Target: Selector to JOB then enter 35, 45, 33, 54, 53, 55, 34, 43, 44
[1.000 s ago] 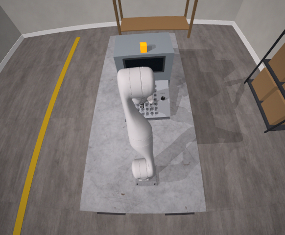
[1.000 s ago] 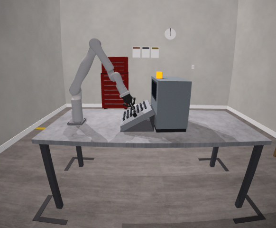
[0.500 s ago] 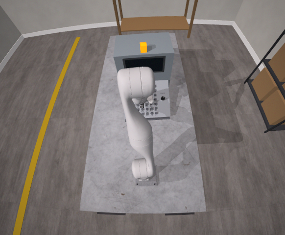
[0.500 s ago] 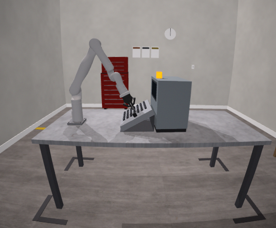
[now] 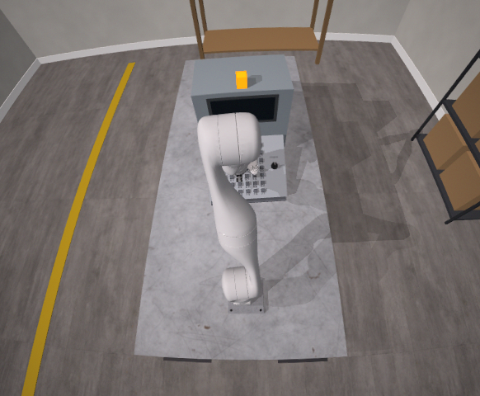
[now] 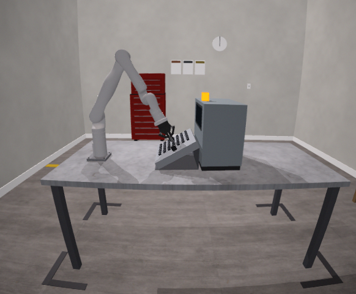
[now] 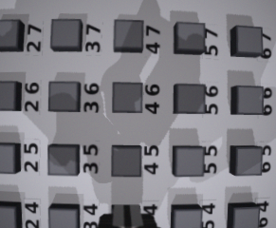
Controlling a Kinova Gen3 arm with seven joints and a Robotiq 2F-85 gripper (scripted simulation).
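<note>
The black selector knob lies 160 mm to the right of my hand, 10 mm below it and 10 mm ahead of it. Also, from my hand: sloped keypad (60 mm below, 50 mm to the right, 40 mm ahead).
</note>
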